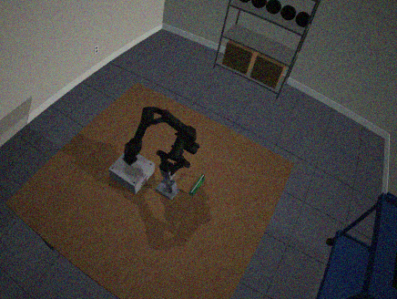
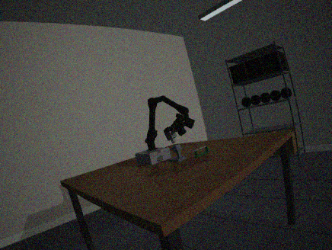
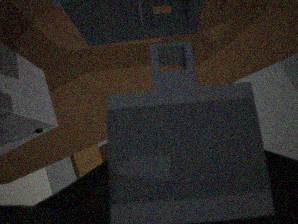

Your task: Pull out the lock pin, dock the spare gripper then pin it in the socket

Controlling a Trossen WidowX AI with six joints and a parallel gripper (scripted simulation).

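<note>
Right now my gripper tip is 16 cm to the right of the green holder, 15 cm above it and 11 cm short of it. From my gripper tip the other things lie so: spare gripper (1 cm to the left); then socket mount (12 cm below, 2 cm to the left, 2 cm ahead).
</note>
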